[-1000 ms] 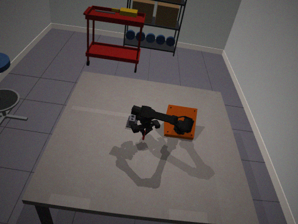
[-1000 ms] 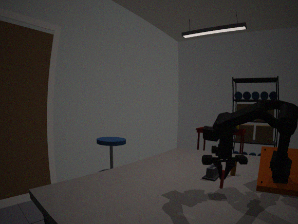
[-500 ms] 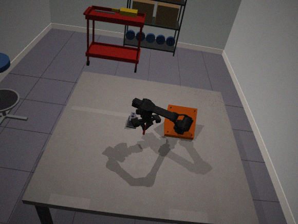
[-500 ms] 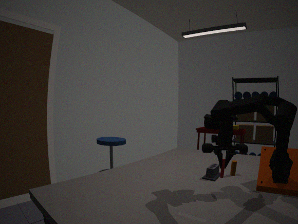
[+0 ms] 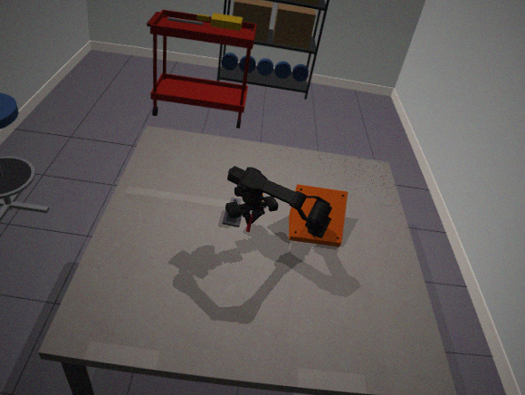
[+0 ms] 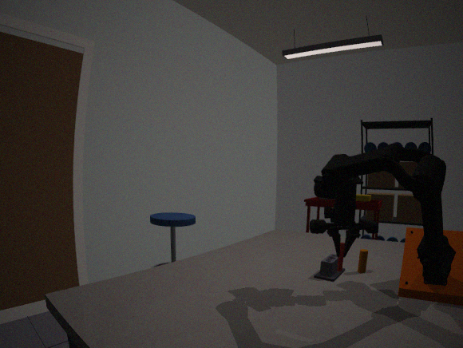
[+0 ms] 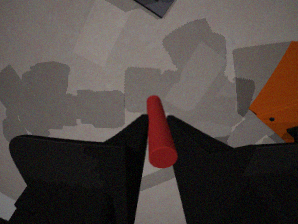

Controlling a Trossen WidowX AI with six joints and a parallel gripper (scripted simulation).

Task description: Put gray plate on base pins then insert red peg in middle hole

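My gripper tip is 6 cm short of the gray plate, 15 cm to the left of it and 7 cm above it. Also, from my gripper tip: red peg right at my gripper tip; then gray base 6 cm ahead, 15 cm to the right, 10 cm below; then orange cylinder 4 cm behind, 22 cm to the right, 7 cm below.
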